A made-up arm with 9 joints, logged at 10 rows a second.
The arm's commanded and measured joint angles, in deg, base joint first. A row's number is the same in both.
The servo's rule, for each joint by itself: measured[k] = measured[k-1] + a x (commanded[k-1-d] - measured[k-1]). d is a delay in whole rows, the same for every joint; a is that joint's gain. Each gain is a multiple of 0.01, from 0.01 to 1. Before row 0 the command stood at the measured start. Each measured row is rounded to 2 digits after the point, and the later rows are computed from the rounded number. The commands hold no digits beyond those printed.
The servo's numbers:
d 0
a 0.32 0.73 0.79 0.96 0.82 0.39 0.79 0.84 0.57
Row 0, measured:
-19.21, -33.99, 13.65, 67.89, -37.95, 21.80, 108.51, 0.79, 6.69
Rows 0 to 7, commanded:
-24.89, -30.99, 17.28, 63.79, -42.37, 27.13, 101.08, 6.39, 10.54
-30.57, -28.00, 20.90, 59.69, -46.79, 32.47, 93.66, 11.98, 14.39
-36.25, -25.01, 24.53, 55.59, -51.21, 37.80, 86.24, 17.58, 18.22
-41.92, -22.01, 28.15, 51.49, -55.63, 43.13, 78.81, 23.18, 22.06
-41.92, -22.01, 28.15, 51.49, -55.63, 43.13, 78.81, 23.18, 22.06
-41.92, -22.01, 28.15, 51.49, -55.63, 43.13, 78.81, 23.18, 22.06
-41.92, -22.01, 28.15, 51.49, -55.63, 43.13, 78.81, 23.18, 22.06
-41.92, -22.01, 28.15, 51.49, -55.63, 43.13, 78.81, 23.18, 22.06
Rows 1 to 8, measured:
-21.03, -31.80, 16.52, 63.95, -41.57, 23.88, 102.64, 5.49, 8.88
-24.08, -29.03, 19.98, 59.86, -45.85, 27.23, 95.55, 10.94, 12.02
-27.97, -26.10, 23.57, 55.76, -50.25, 31.35, 88.20, 16.52, 15.55
-32.43, -23.11, 27.19, 51.66, -54.66, 35.94, 80.78, 22.11, 19.26
-35.47, -22.31, 27.95, 51.50, -55.46, 38.74, 79.22, 23.01, 20.86
-37.53, -22.09, 28.11, 51.49, -55.60, 40.45, 78.90, 23.15, 21.54
-38.93, -22.03, 28.14, 51.49, -55.62, 41.50, 78.83, 23.18, 21.84
-39.89, -22.02, 28.15, 51.49, -55.63, 42.14, 78.81, 23.18, 21.97

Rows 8 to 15, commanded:
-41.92, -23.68, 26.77, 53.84, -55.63, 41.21, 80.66, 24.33, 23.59
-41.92, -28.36, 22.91, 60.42, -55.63, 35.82, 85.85, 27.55, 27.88
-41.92, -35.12, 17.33, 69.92, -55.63, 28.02, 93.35, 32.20, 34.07
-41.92, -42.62, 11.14, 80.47, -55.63, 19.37, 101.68, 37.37, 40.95
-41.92, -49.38, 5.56, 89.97, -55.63, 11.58, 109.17, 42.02, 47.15
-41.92, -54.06, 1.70, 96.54, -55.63, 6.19, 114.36, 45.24, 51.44
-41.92, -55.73, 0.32, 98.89, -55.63, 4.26, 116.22, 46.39, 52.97
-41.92, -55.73, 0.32, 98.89, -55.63, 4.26, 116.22, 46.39, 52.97
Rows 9 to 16, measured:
-40.54, -23.23, 27.06, 53.75, -55.63, 41.78, 80.27, 24.15, 22.89
-40.98, -26.97, 23.78, 60.15, -55.63, 39.46, 84.68, 27.01, 25.73
-41.28, -32.92, 18.68, 69.53, -55.63, 35.00, 91.53, 31.37, 30.48
-41.48, -40.00, 12.72, 80.03, -55.63, 28.90, 99.55, 36.41, 36.45
-41.62, -46.85, 7.06, 89.57, -55.63, 22.15, 107.15, 41.12, 42.55
-41.72, -52.11, 2.83, 96.26, -55.63, 15.93, 112.85, 44.58, 47.62
-41.78, -54.75, 0.85, 98.78, -55.63, 11.38, 115.51, 46.10, 50.67
-41.82, -55.47, 0.43, 98.89, -55.63, 8.60, 116.07, 46.34, 51.98

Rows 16 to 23, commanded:
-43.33, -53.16, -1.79, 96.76, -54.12, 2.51, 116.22, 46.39, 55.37
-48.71, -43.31, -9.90, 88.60, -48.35, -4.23, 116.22, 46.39, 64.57
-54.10, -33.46, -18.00, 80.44, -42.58, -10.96, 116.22, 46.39, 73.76
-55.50, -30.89, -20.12, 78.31, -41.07, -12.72, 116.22, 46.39, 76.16
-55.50, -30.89, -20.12, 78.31, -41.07, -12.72, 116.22, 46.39, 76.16
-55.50, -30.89, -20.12, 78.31, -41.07, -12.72, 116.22, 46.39, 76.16
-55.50, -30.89, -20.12, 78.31, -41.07, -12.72, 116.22, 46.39, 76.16
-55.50, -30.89, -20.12, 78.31, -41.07, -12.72, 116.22, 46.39, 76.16
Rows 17 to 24, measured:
-42.30, -53.78, -1.32, 96.85, -54.39, 6.22, 116.19, 46.38, 53.91
-44.35, -46.14, -8.10, 88.93, -49.44, 2.14, 116.21, 46.39, 59.99
-47.47, -36.88, -15.92, 80.78, -43.81, -2.97, 116.22, 46.39, 67.84
-50.04, -32.51, -19.24, 78.41, -41.56, -6.77, 116.22, 46.39, 72.58
-51.79, -31.33, -19.94, 78.31, -41.16, -9.09, 116.22, 46.39, 74.62
-52.98, -31.01, -20.08, 78.31, -41.09, -10.51, 116.22, 46.39, 75.50
-53.79, -30.92, -20.11, 78.31, -41.07, -11.37, 116.22, 46.39, 75.88
-54.34, -30.90, -20.12, 78.31, -41.07, -11.90, 116.22, 46.39, 76.04

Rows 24 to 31, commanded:
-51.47, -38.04, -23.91, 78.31, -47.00, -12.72, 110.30, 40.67, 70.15
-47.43, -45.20, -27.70, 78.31, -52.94, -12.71, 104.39, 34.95, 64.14
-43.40, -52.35, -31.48, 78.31, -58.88, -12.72, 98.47, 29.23, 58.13
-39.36, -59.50, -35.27, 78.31, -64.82, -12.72, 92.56, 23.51, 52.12
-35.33, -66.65, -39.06, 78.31, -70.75, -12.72, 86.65, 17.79, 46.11
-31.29, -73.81, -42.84, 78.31, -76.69, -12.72, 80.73, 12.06, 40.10
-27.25, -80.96, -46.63, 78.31, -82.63, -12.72, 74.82, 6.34, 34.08
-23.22, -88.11, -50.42, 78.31, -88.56, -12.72, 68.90, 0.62, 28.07
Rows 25 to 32, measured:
-53.42, -36.11, -23.11, 78.31, -45.93, -12.22, 111.54, 41.59, 72.68
-51.50, -42.75, -26.74, 78.31, -51.68, -12.41, 105.89, 36.01, 67.81
-48.91, -49.76, -30.48, 78.31, -57.58, -12.53, 100.03, 30.31, 62.29
-45.85, -56.87, -34.26, 78.31, -63.52, -12.60, 94.13, 24.60, 56.49
-42.48, -64.01, -38.05, 78.31, -69.45, -12.65, 88.22, 18.88, 50.57
-38.90, -71.16, -41.83, 78.31, -75.39, -12.68, 82.30, 13.15, 44.60
-35.17, -78.31, -45.62, 78.31, -81.33, -12.70, 76.39, 7.43, 38.60
-31.35, -85.46, -49.41, 78.31, -87.26, -12.71, 70.47, 1.71, 32.60

